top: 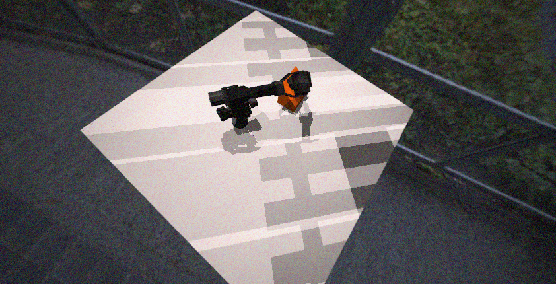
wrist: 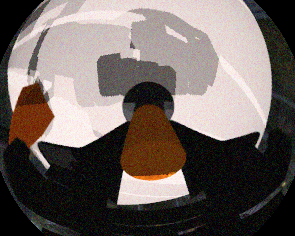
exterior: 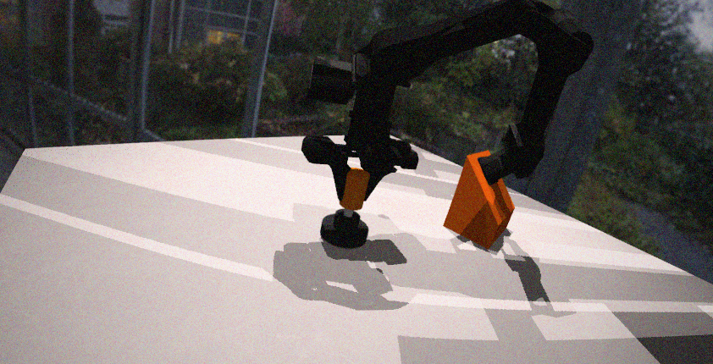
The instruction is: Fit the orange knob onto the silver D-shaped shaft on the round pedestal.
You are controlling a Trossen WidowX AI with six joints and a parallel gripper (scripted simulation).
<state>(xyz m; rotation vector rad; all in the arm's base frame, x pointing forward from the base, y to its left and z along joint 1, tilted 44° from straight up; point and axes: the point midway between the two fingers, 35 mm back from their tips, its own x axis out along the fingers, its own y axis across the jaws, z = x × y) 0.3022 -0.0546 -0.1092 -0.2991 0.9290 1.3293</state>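
Right now my gripper tip is 3 cm below the orange knob. The rest, counted from my gripper tip: pedestal 4 cm below.
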